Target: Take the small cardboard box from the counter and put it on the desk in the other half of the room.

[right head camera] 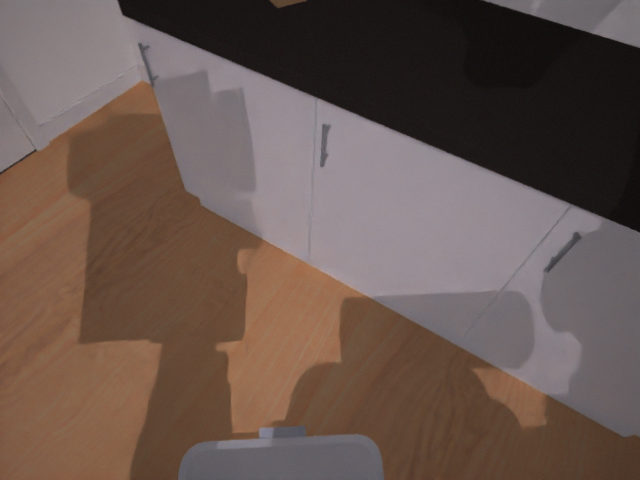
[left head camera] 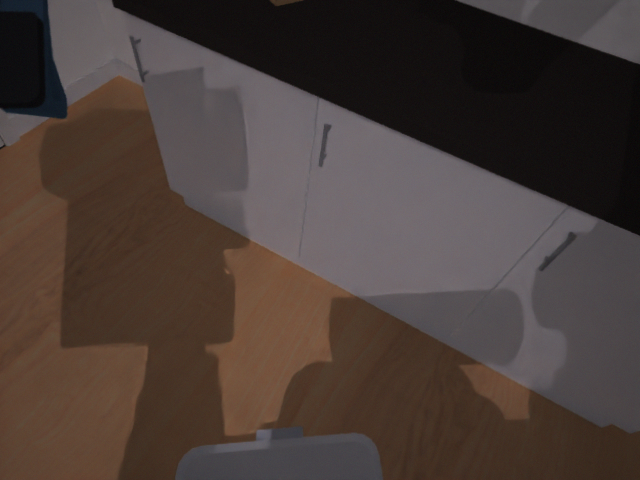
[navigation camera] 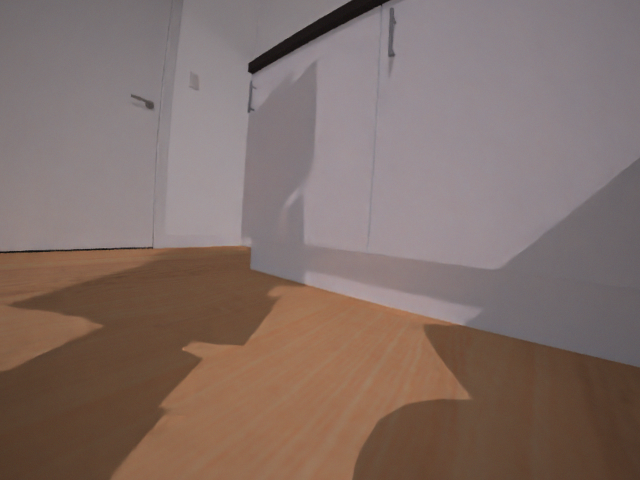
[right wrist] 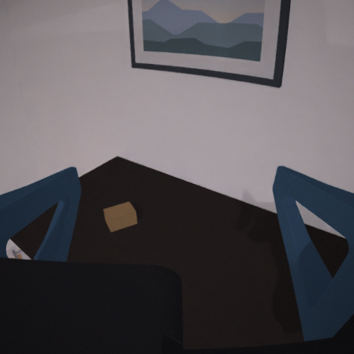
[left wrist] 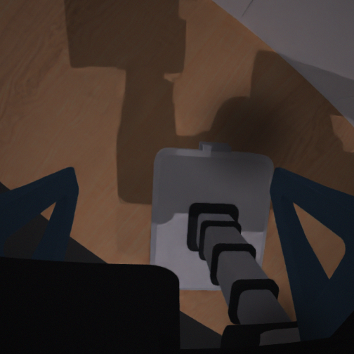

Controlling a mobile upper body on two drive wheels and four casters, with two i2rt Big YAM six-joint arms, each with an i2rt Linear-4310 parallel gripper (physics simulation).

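Places are measured from the left arm's base along level axes (x ahead, y left, z up), in centimetres.
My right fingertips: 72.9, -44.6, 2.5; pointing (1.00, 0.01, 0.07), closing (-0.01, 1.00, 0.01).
Behind a point stands the place of what it marks, as x, y, z.
The small cardboard box (right wrist: 120, 217) sits on the dark counter (right wrist: 215, 280) (left head camera: 361, 67) @(99.0, -42.2, -50.0) (right head camera: 361, 67) @(98.6, -42.7, -50.0), near its far left corner in the right wrist view. A bit of the box (left head camera: 285, 1) @(126.5, -25.7, -49.3) (right head camera: 287, 2) @(126.5, -25.8, -49.1) also shows at the top edge of both head views. My right gripper (right wrist: 176, 177) is open, with the box beyond the fingers, nearer the one at the left of the picture. My left gripper (left wrist: 174, 178) is open and empty, pointing down over the robot's base and the wooden floor. The desk does not show in these views.
White cabinets (left head camera: 403, 217) @(78.5, -56.7, -80.9) (right head camera: 413, 217) @(77.5, -58.2, -79.9) (navigation camera: 465, 129) @(82.8, -50.3, -95.3) run diagonally in front of the base (left head camera: 279, 459) @(27.1, -22.1, -114.9) (right head camera: 281, 459) @(26.7, -22.4, -115.0) (left wrist: 175, 250). A framed picture (right wrist: 207, 76) hangs on the wall behind the counter. A door (navigation camera: 77, 129) @(135.8, 117.2, -75.0) stands at the left in the navigation view.
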